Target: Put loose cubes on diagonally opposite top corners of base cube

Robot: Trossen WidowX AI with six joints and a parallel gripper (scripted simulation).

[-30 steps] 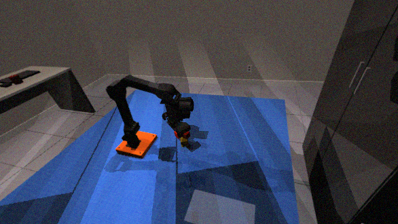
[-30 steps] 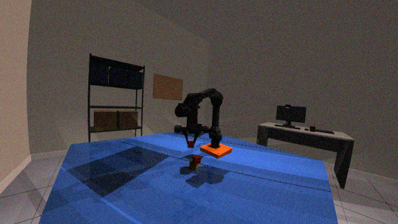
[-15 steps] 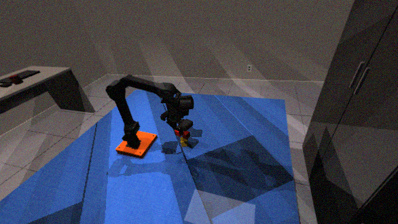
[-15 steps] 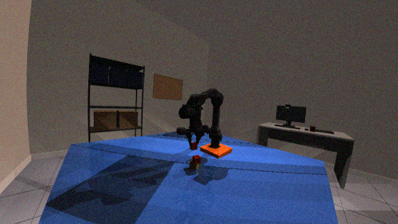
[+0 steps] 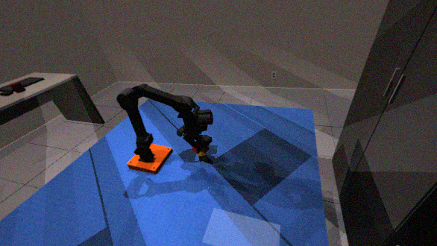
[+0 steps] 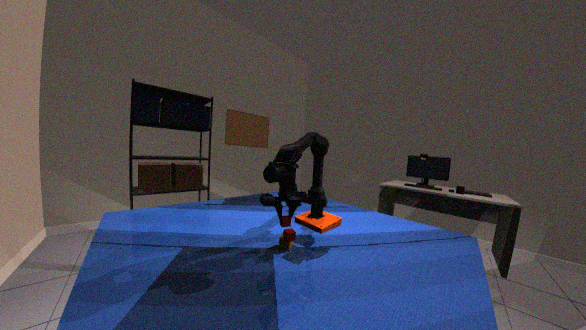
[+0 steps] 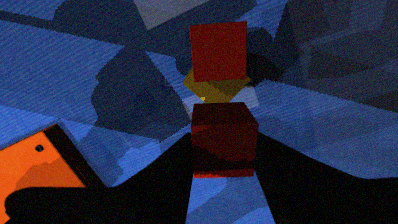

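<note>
Right now the yellow cube is 70 mm below my gripper tip, 20 mm to the left of it and 10 mm ahead of it.
</note>
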